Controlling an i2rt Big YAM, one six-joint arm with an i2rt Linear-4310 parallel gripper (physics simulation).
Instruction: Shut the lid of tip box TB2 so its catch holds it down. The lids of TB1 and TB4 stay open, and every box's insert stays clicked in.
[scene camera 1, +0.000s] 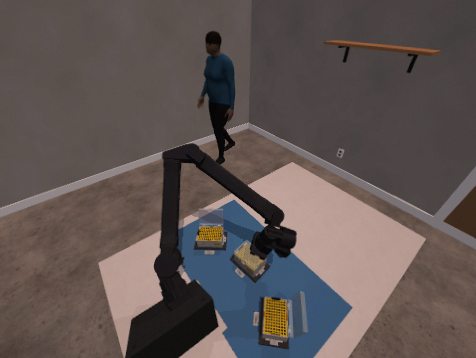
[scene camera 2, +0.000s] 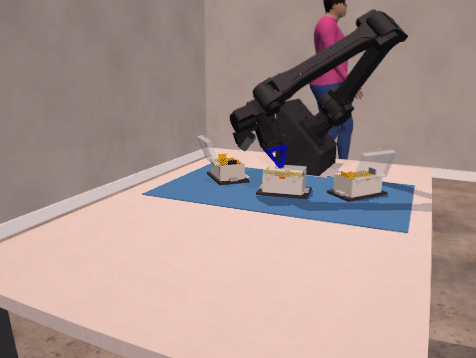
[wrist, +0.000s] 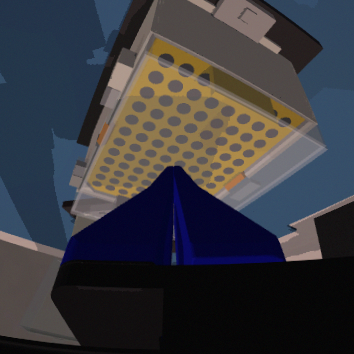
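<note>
The middle tip box has its clear lid down over a yellow insert. Its label is not readable, and whether the lid's catch is engaged cannot be told. My gripper is shut and empty, its blue fingertips pointing down at or just above this lid; in scene camera 1 the fingertips are hidden behind the wrist. Another box has its clear lid standing open. A third box also has its lid standing open.
The boxes stand on dark bases on a blue mat on the pale table. The arm's black base stands beside the mat. A person is in the background.
</note>
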